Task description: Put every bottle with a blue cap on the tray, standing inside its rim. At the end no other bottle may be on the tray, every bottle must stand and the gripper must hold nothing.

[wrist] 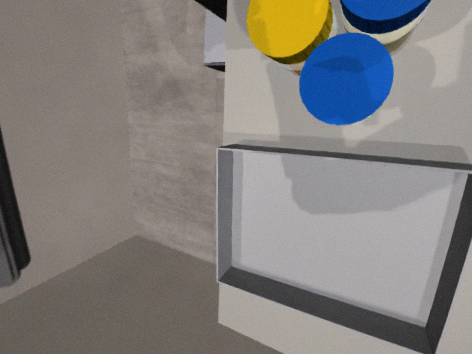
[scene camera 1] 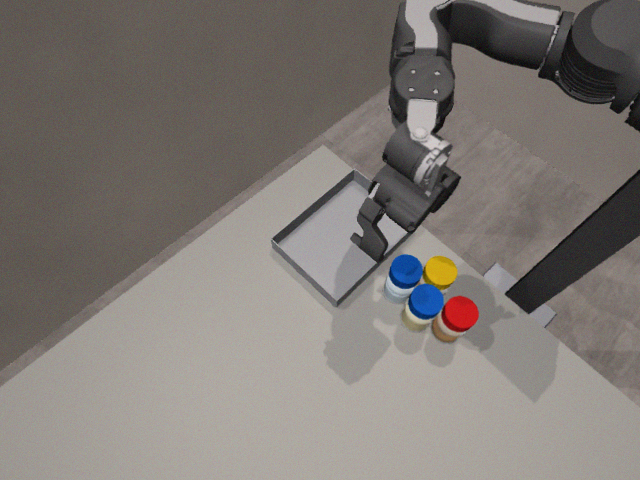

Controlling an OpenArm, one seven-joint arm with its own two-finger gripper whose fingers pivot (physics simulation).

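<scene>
A blue-capped bottle with pale contents (scene camera 1: 405, 272) (wrist: 346, 79) stands just outside the tray (scene camera 1: 305, 272) (wrist: 325, 301). A second blue-capped bottle, with yellowish contents (scene camera 1: 424, 303) (wrist: 387, 11), stands close beside it. A yellow-capped bottle (scene camera 1: 439, 272) (wrist: 289, 24) and a red-capped bottle (scene camera 1: 459, 315) stand upright in the same tight group; the red one does not show in the wrist view. No bottle stands on the tray. My gripper (scene camera 1: 409, 228) is open and empty, above the tray's side nearest the bottles. Its far finger is partly hidden; part of one finger shows at the wrist view's left edge.
The tray lies near a corner of the pale table (scene camera 1: 217, 361) (wrist: 240, 307). A dark post (scene camera 1: 573, 242) rises beyond the table edge near the bottles. The arm (scene camera 1: 421, 82) reaches in from the upper right.
</scene>
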